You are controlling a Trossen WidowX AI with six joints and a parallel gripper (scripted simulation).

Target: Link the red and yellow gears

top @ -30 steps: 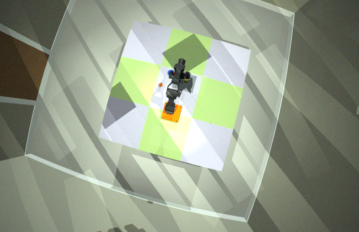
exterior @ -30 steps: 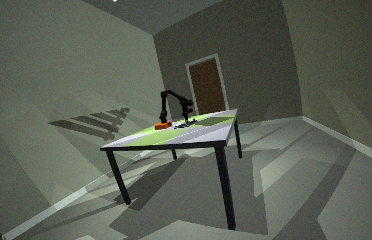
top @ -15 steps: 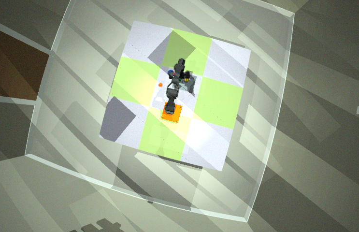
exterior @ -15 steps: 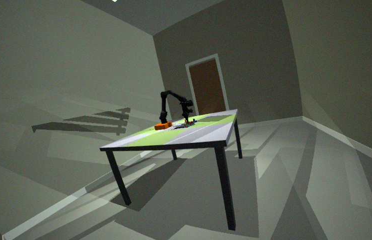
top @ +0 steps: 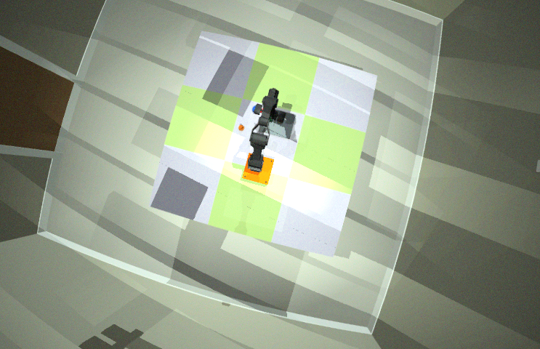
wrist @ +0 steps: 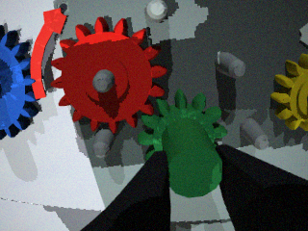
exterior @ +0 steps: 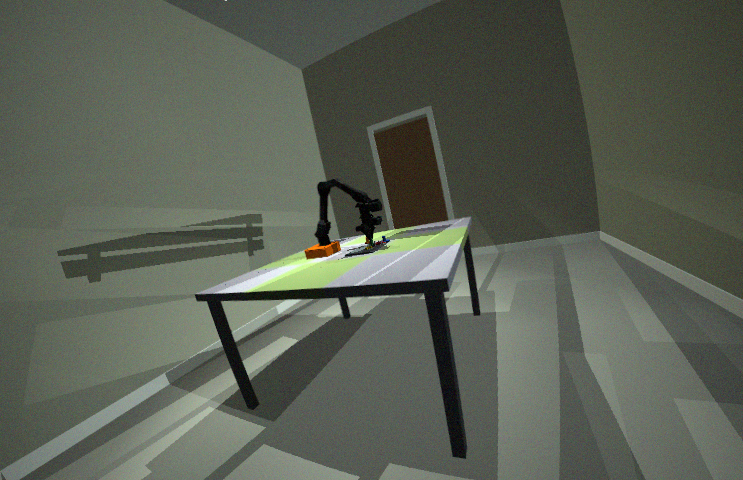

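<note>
Now: gripper tip 1 cm above the green gear. From my gripper tip the other things lie so: red gear 3 cm ahead, 3 cm to the left, 3 cm below; then white arrow mark 3 cm ahead, 9 cm to the right, 3 cm below; then blue gear 4 cm ahead, 10 cm to the left, 3 cm below.
</note>
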